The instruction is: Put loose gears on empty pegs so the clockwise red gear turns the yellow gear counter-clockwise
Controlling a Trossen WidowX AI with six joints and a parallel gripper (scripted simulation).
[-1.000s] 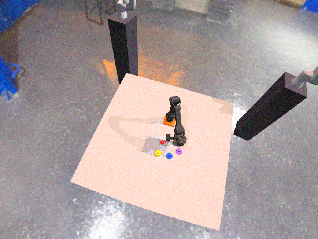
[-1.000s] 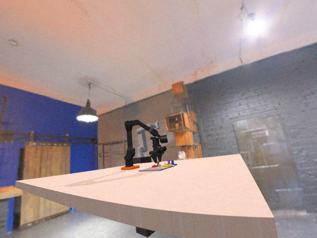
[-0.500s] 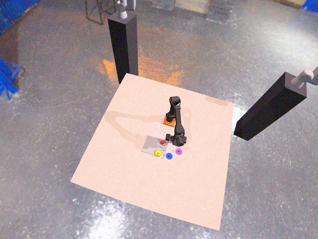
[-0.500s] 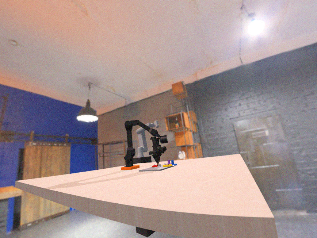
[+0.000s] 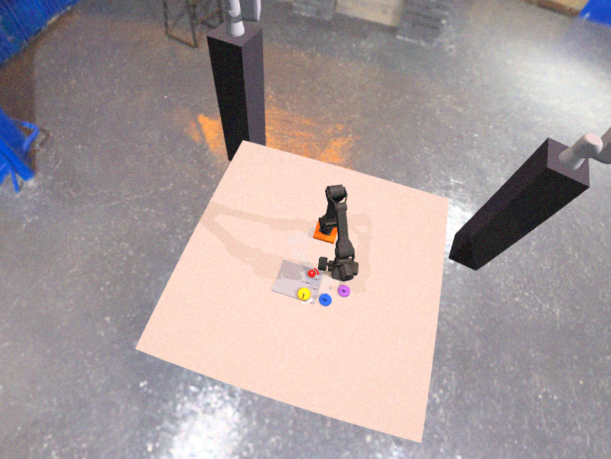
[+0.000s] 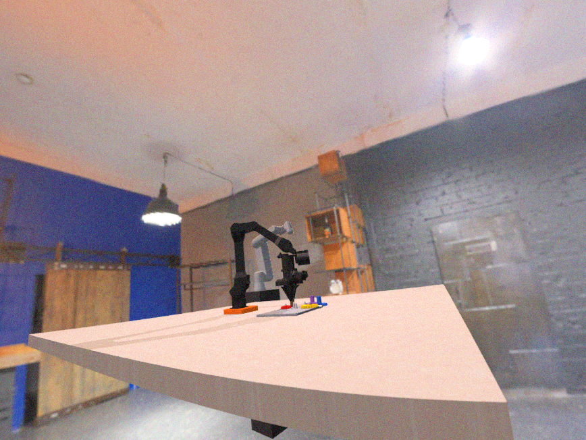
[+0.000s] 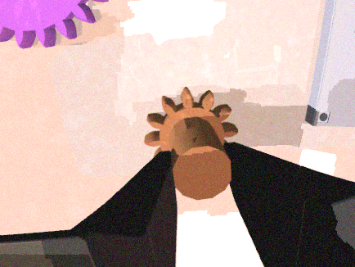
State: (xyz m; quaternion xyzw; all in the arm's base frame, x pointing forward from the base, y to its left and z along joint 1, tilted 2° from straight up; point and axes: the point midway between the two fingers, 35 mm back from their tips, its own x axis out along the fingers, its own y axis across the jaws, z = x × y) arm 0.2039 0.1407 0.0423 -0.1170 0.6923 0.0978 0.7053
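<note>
The red gear lies 100 mm to the right of my gripper tip, 50 mm ahead of it and 10 mm below it. Also, from my gripper tip: blue gear: 140 mm ahead, 10 mm to the left, 10 mm below; brown gear: 10 mm below; purple gear: 70 mm to the left, 60 mm ahead, 10 mm below.
</note>
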